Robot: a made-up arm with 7 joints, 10 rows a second.
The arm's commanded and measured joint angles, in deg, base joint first. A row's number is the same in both.
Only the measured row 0 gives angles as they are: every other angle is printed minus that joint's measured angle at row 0.
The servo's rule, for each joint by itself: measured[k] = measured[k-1] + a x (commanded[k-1-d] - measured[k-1]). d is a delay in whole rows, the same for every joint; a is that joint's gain. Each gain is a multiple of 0.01, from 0.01 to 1. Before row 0 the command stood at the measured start. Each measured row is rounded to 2 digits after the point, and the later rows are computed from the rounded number. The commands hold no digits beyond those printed.
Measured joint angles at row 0:
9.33 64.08 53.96 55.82 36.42 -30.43 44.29
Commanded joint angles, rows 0 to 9:
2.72 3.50 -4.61 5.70 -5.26 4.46 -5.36
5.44 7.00 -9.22 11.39 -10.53 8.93 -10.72
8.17 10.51 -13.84 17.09 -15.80 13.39 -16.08
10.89 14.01 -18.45 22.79 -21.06 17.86 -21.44
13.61 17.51 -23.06 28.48 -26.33 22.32 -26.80
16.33 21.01 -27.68 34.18 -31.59 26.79 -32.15
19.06 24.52 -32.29 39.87 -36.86 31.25 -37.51
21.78 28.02 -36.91 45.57 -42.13 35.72 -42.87
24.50 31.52 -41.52 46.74 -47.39 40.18 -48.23
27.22 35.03 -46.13 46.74 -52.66 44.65 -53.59
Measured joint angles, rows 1 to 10:
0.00 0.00 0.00 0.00 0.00 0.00 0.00
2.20 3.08 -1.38 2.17 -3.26 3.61 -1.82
4.82 6.53 -3.73 5.67 -7.77 7.92 -4.85
7.53 10.03 -6.76 10.01 -12.75 12.35 -8.67
10.25 13.53 -10.27 14.87 -17.90 16.81 -13.01
12.97 17.03 -14.11 20.04 -23.13 21.27 -17.70
15.69 20.53 -18.18 25.41 -28.38 25.74 -22.61
18.42 24.04 -22.41 30.90 -33.64 30.20 -27.68
21.14 27.54 -26.76 36.47 -38.90 34.67 -32.84
23.86 31.04 -31.19 40.37 -44.16 39.13 -38.07
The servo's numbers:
d 1
a 0.81 0.88 0.30 0.38 0.62 0.81 0.34

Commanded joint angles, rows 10 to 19:
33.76 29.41 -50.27 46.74 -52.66 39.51 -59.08
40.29 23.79 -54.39 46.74 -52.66 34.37 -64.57
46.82 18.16 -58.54 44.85 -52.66 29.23 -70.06
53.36 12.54 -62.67 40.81 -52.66 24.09 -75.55
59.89 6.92 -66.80 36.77 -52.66 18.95 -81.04
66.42 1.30 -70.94 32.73 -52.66 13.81 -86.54
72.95 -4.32 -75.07 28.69 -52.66 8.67 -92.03
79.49 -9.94 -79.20 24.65 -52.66 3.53 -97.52
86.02 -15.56 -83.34 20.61 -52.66 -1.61 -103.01
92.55 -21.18 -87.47 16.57 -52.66 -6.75 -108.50
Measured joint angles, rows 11 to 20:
26.58 34.55 -35.67 42.79 -49.43 43.60 -43.35
32.40 30.03 -40.05 44.29 -51.43 40.29 -48.70
38.79 24.54 -44.35 45.22 -52.19 35.49 -54.10
45.29 18.93 -48.61 45.08 -52.48 30.42 -59.53
51.83 13.31 -52.83 43.46 -52.59 25.29 -64.98
58.36 7.69 -57.02 40.92 -52.63 20.15 -70.44
64.89 2.07 -61.20 37.81 -52.65 15.01 -75.91
71.42 -3.55 -65.36 34.34 -52.66 9.87 -81.39
77.96 -9.17 -69.51 30.66 -52.66 4.73 -86.87
84.49 -14.79 -73.66 26.84 -52.66 -0.41 -92.36

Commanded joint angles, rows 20 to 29:
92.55 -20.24 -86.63 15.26 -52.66 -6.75 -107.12
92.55 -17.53 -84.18 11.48 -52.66 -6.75 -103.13
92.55 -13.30 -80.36 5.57 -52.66 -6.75 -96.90
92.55 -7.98 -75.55 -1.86 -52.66 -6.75 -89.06
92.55 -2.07 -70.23 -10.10 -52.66 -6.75 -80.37
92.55 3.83 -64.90 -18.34 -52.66 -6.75 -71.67
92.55 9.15 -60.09 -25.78 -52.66 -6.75 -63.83
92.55 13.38 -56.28 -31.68 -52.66 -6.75 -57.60
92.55 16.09 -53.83 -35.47 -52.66 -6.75 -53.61
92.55 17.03 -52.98 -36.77 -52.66 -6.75 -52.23
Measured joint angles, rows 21 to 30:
91.02 -20.41 -77.80 22.94 -52.66 -5.55 -97.85
92.26 -20.26 -80.45 20.02 -52.66 -6.52 -101.00
92.49 -17.86 -81.57 16.77 -52.66 -6.71 -101.72
92.54 -13.85 -81.21 12.51 -52.66 -6.74 -100.08
92.55 -8.68 -79.51 7.05 -52.66 -6.75 -96.33
92.55 -2.86 -76.73 0.53 -52.66 -6.75 -90.90
92.55 3.03 -73.18 -6.64 -52.66 -6.75 -84.36
92.55 8.42 -69.25 -13.91 -52.66 -6.75 -77.38
92.55 12.78 -65.36 -20.66 -52.66 -6.75 -70.65
92.55 15.69 -61.90 -26.29 -52.66 -6.75 -64.86

